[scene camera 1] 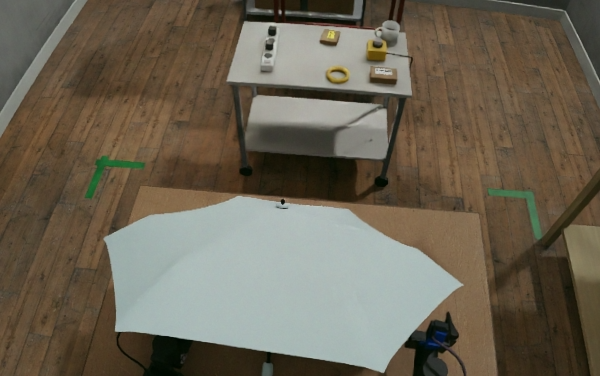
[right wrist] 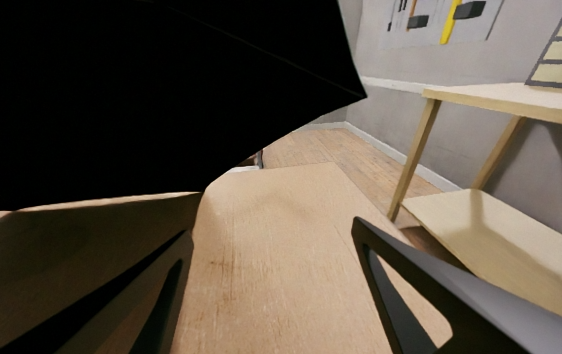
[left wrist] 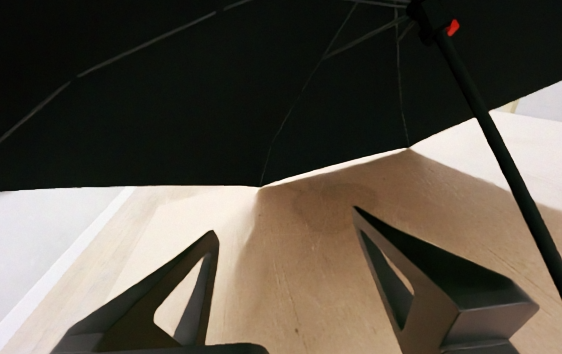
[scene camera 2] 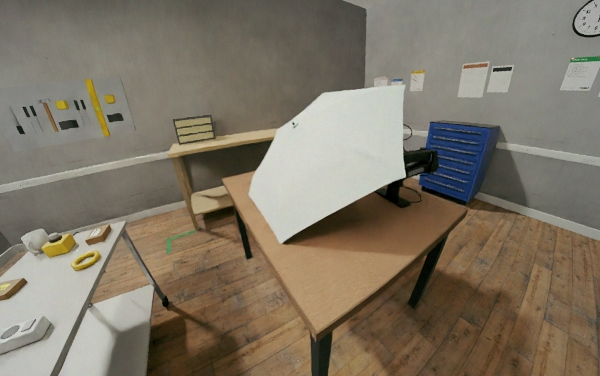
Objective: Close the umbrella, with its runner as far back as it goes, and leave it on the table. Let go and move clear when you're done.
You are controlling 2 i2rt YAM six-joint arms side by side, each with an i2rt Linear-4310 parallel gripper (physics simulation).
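The umbrella [scene camera 1: 280, 280] [scene camera 2: 340, 145] [left wrist: 200, 115] [right wrist: 150, 110] is spread open over the table [scene camera 1: 455, 235] [scene camera 2: 320, 305], pale outside and black inside, its handle [scene camera 1: 267, 369] toward the arms. In the left wrist view, the runner [left wrist: 427, 20] with a red button [left wrist: 452, 28] sits high on the black shaft [left wrist: 500, 150], where the stretchers meet. My left gripper [left wrist: 282, 224] is open and empty, left of the shaft in that view. My right gripper [right wrist: 273, 230] is open and empty beside the canopy's edge. The canopy hides much of both arms in the scene views.
A white cart [scene camera 1: 300, 85] with small items stands beyond the table. A wooden shelf bench [scene camera 2: 225, 140] [right wrist: 500, 97] stands past one side of the table, and a blue drawer cabinet [scene camera 2: 457, 160] behind the arms. The canopy's rim spreads low over the tabletop.
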